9 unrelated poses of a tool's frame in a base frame.
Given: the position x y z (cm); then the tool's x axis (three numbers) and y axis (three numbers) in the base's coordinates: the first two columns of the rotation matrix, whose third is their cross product.
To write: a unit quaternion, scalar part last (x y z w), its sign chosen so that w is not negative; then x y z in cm. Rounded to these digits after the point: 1 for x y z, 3 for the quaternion.
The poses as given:
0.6 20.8 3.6 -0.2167 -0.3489 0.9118 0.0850 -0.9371 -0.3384
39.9 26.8 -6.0 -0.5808 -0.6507 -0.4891 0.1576 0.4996 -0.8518
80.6 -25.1 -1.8 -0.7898 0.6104 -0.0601 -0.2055 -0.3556 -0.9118
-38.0 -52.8 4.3 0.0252 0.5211 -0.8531 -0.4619 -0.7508 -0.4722
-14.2 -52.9 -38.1 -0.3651 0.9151 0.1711 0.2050 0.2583 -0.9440
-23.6 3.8 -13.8 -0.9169 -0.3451 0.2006 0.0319 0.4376 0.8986
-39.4 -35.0 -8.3 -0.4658 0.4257 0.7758 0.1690 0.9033 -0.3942
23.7 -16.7 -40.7 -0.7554 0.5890 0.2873 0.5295 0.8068 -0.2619
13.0 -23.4 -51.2 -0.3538 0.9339 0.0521 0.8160 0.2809 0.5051
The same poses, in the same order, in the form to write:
-0.610 0.108 -0.772 0.140 0.6 20.8 3.6
-0.164 0.753 -0.473 0.428 39.9 26.8 -6.0
-0.200 -0.507 0.799 0.255 80.6 -25.1 -1.8
-0.623 -0.024 0.698 0.352 -38.0 -52.8 4.3
-0.406 -0.690 0.454 0.391 -14.2 -52.9 -38.1
0.095 -0.828 -0.522 0.181 -23.6 3.8 -13.8
-0.176 -0.846 0.132 0.486 -39.4 -35.0 -8.3
-0.300 -0.933 0.082 0.180 23.7 -16.7 -40.7
0.554 0.790 0.230 0.128 13.0 -23.4 -51.2

